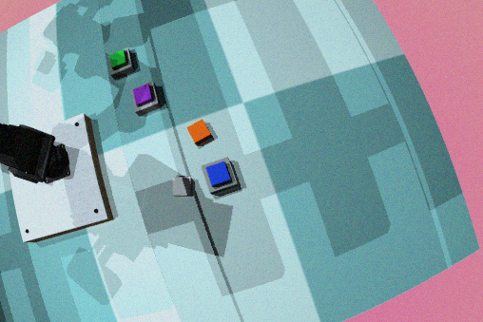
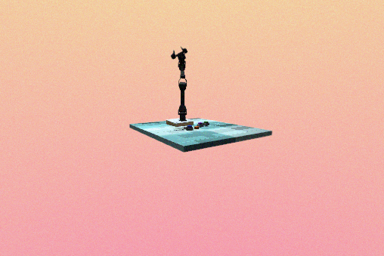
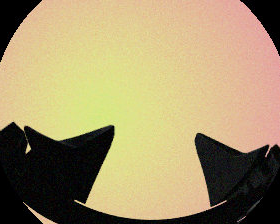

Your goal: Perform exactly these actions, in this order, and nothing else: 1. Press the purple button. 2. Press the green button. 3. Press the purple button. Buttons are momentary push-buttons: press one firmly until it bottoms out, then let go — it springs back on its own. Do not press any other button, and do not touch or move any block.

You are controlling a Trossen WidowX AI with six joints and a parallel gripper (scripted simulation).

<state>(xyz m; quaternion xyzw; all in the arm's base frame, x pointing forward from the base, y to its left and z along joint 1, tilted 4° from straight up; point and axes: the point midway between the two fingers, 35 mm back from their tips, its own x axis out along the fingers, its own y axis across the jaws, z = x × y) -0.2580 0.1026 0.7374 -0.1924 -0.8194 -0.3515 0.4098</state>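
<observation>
Right now my gripper tip is 45 cm short of the purple button, 1 cm to the left of it and 79 cm above it. The rest, counted from my gripper tip: white block 46 cm ahead, 20 cm to the right, 82 cm below; then blue button 53 cm ahead, 20 cm to the right, 79 cm below; then green button 41 cm ahead, 8 cm to the left, 79 cm below.
</observation>
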